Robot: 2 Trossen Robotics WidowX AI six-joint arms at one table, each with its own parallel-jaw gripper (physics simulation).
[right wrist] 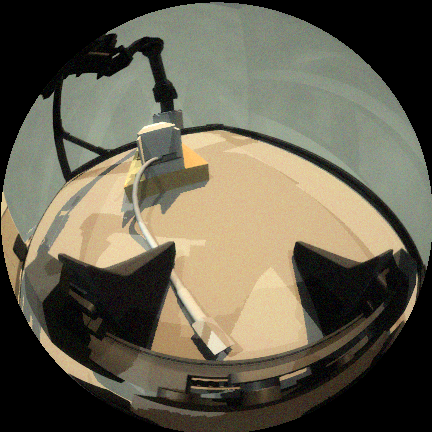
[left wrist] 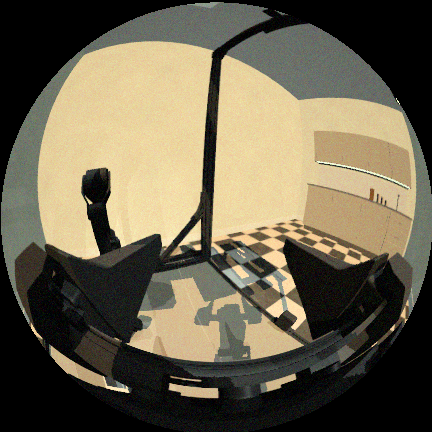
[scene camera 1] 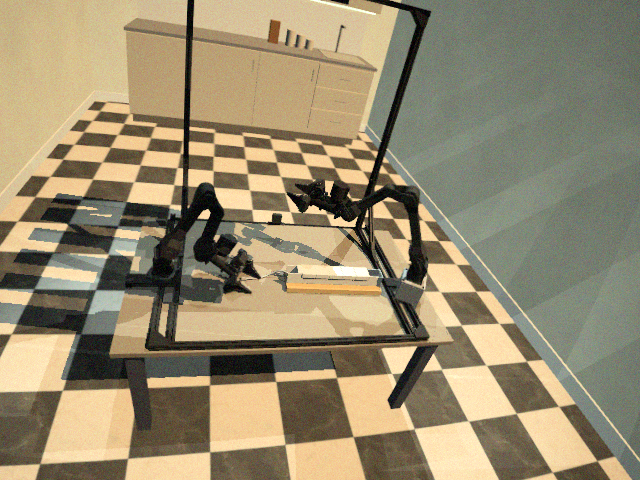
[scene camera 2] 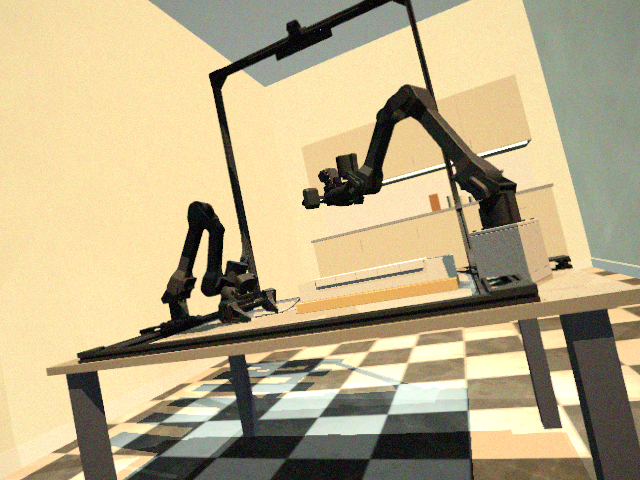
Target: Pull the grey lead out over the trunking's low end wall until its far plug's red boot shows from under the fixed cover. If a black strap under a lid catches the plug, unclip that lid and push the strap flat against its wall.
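Pixels of known places: left gripper, between the fingertips: point(left wrist: 224, 243) point(scene camera 1: 291, 188); right gripper, between the fingertips: point(right wrist: 237, 248) point(scene camera 1: 256, 285) point(scene camera 2: 264, 314); left arm's base, origin of its link: point(right wrist: 167, 111) point(scene camera 1: 414, 278) point(scene camera 2: 503, 225); right arm's base, origin of its link: point(scene camera 1: 163, 270) point(scene camera 2: 180, 319).
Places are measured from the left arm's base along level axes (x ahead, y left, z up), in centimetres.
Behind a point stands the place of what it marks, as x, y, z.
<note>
The grey lead point(right wrist: 141, 215) {55.4, 18.4, -9.8} point(scene camera 1: 266, 275) {56.5, 19.4, -10.4} leaves the end of the trunking point(right wrist: 169, 145) {44.4, 17.8, -6.6} point(scene camera 1: 333, 279) point(scene camera 2: 382, 281) {27.1, 9.6, -7.2} over its low end wall and curves down. Its near plug point(right wrist: 212, 339) {63.8, 25.6, -10.1} lies between the open fingers of my right gripper point(right wrist: 237, 248) {57.6, 26.7, -10.7} point(scene camera 1: 250, 284) {57.6, 26.7, -10.7} point(scene camera 2: 264, 310) {57.6, 26.7, -10.7}, closer to the left one in the right wrist view, held by neither. White lids point(scene camera 1: 330, 270) {33.2, 10.1, -3.7} point(scene camera 2: 369, 273) {29.2, 11.2, -4.7} lie along the trunking's top. No red boot or black strap shows. My left gripper point(scene camera 1: 293, 190) {58.8, 0.3, 20.6} point(left wrist: 224, 243) {58.8, 0.3, 20.6} is open and empty, raised high above the table, behind the trunking in scene camera 1.
An orange-yellow strip point(scene camera 1: 333, 289) {29.4, 14.0, -9.2} point(scene camera 2: 379, 295) {26.2, 12.5, -10.0} point(right wrist: 196, 162) {45.7, 21.7, -9.0} runs along the trunking's base. A dark frame rail point(scene camera 1: 289, 341) {35.4, 46.8, -9.7} point(scene camera 2: 310, 328) {19.7, 38.0, -10.6} borders the table. Frame posts point(scene camera 1: 187, 103) {104.7, 4.9, 43.6} point(left wrist: 211, 150) {104.9, 2.8, 33.6} rise at the table's far side. The left arm's grey base block point(scene camera 2: 498, 253) {-0.1, 5.0, -5.0} stands past the trunking's far end.
</note>
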